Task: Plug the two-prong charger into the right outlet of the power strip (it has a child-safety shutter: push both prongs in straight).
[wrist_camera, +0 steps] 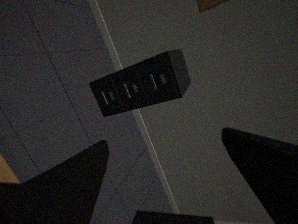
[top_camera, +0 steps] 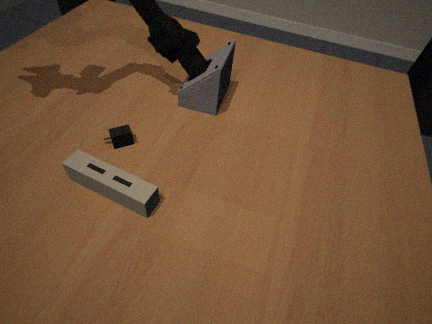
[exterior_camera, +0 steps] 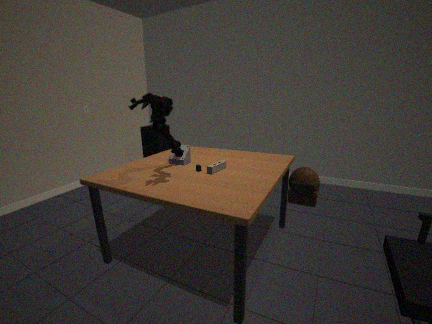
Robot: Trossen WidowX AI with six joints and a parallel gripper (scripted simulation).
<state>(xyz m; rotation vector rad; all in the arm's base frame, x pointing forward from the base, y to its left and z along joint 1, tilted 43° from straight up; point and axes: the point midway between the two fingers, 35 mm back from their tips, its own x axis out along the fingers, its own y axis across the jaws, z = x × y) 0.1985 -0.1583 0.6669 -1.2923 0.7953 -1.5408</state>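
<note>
The charger lies 60 mm ahead of my gripper tip, 470 mm to the left of it and 440 mm below it.
</note>
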